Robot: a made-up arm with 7 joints.
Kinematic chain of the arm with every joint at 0, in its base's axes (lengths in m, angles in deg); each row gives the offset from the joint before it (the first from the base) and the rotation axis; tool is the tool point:
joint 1: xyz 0 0 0.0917 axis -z
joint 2: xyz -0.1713 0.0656 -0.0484 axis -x
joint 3: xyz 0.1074 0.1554 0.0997 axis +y
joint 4: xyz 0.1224 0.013 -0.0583 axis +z
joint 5: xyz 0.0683 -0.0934 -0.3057 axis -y
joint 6: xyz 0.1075 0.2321 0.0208 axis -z
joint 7: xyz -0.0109 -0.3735 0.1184 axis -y
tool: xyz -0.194 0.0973 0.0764
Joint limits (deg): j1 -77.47..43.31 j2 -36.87..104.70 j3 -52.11..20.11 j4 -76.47..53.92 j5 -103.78..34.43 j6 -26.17..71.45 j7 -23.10..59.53
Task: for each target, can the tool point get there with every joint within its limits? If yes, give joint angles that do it. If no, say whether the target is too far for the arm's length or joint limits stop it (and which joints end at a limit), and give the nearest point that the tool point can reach.
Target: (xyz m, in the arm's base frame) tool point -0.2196 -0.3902 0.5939
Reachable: no: joint limits stop it (at a limit: joint 2, joint 3, joint 5, joint 6, joint 7) | nearest point -0.1601 -0.2844 0.3476 | short by 0.275 m
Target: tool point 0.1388 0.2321 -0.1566
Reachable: yes | joints 0.36 59.84 -12.14 37.95 -65.42 33.81 20.27
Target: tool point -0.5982 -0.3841 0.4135
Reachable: no: joint limits stop it (at a limit: joint 1, joint 2, joint 3, joint 5, joint 6) | nearest point -0.4806 -0.1906 0.1867 | short by 0.321 m
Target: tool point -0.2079 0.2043 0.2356
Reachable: yes | joints -59.06 -8.51 -42.03 -3.30 -34.05 43.79 -4.83
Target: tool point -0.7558 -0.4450 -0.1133
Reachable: no: joint limits stop it (at a limit: joint 1, joint 3, joint 5, joint 6) | nearest point -0.5286 -0.2184 -0.0663 | short by 0.324 m
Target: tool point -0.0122 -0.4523 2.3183
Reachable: no: too far | nearest point 0.3233 -0.1449 0.5636 | short by 1.813 m
